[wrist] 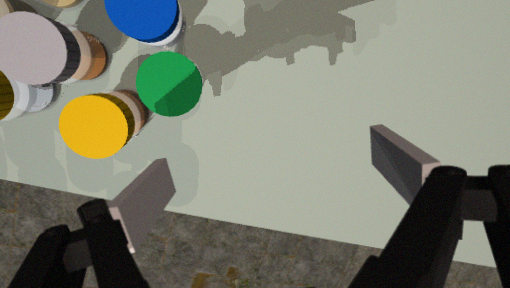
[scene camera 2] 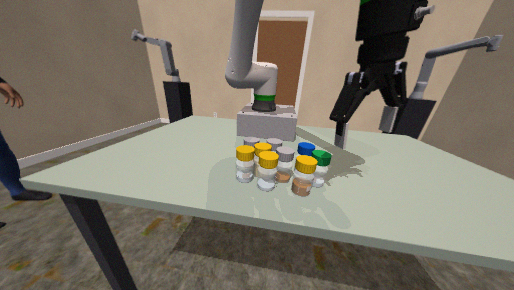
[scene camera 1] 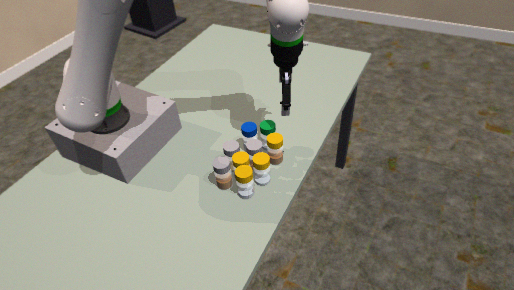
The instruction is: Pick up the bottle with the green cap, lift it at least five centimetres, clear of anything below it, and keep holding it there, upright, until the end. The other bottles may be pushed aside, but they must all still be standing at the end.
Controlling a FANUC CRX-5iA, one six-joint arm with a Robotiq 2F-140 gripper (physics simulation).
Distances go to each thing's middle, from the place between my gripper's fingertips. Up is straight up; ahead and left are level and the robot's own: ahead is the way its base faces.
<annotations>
The green-capped bottle (wrist: 170,84) is 120 mm below my hand, 80 mm to the right of it and 20 mm behind it.
</annotations>
